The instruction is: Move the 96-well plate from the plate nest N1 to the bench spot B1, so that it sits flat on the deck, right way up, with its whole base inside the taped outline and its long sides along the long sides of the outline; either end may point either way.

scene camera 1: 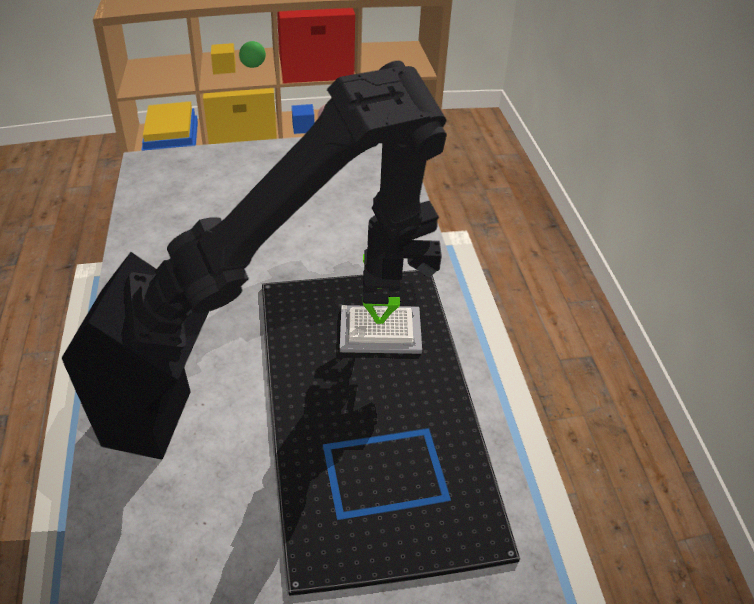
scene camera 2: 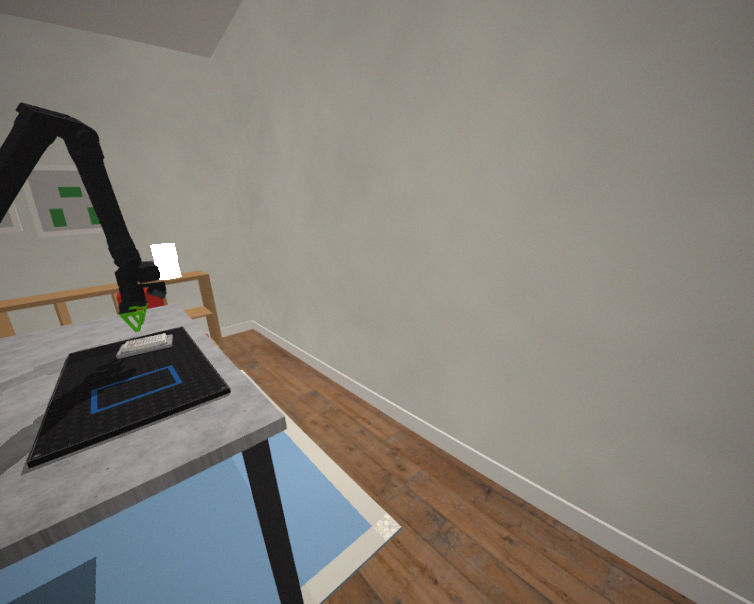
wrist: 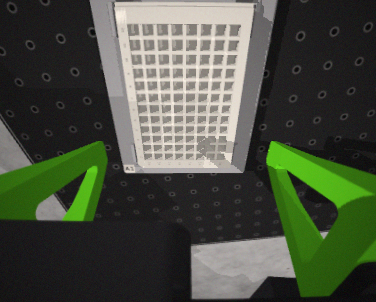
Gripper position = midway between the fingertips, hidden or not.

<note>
In view: my gripper [scene camera 1: 379, 305], a white 96-well plate [scene camera 1: 398, 328] and a grey plate nest [scene camera 1: 344, 332].
The white 96-well plate is seen too in the wrist view [wrist: 195, 127]. My gripper shows as well in scene camera 2 [scene camera 2: 139, 328] and in the wrist view [wrist: 187, 150].
</note>
